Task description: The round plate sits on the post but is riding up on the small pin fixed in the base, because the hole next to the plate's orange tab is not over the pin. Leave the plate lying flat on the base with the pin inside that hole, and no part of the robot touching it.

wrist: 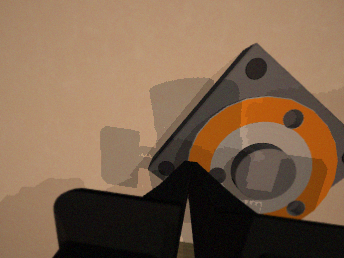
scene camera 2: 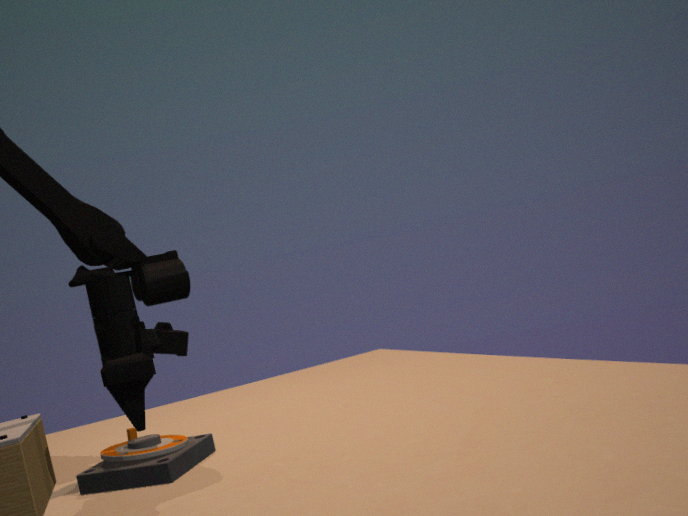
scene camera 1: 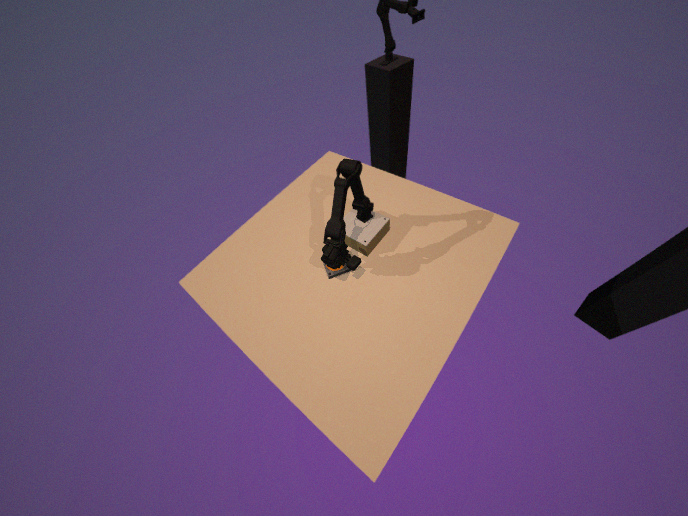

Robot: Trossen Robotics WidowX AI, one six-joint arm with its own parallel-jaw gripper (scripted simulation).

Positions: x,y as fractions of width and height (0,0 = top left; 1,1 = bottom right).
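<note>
You'd find my gripper (scene camera 2: 0.21,0.83) in view here, and the wrist view has a sight of my gripper (wrist: 0.55,0.65) as well.
</note>
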